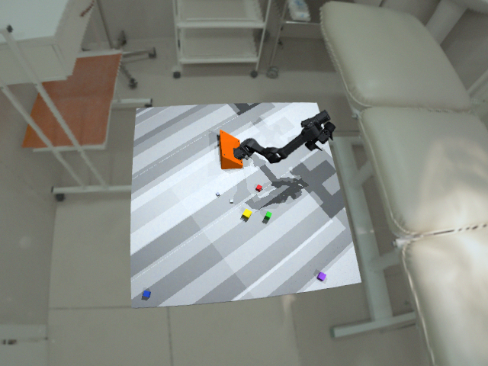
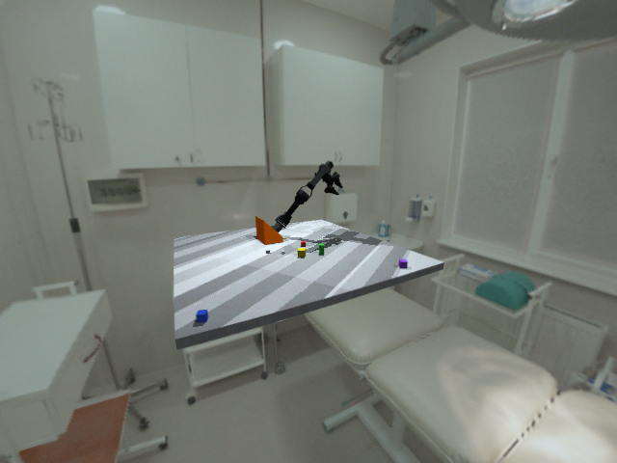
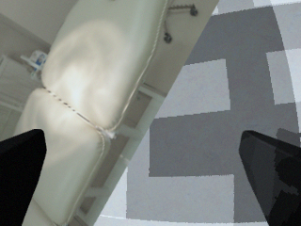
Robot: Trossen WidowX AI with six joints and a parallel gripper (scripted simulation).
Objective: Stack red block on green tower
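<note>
Right now the red block is 350 mm to the right of my gripper tip, 310 mm below it and 90 mm ahead of it. Round my gripper tip: blue cube: 1030 mm to the right, 660 mm ahead, 310 mm below; yellow cube: 440 mm to the right, 310 mm below, 250 mm ahead; purple cube: 660 mm ahead, 310 mm below, 70 mm to the right.
</note>
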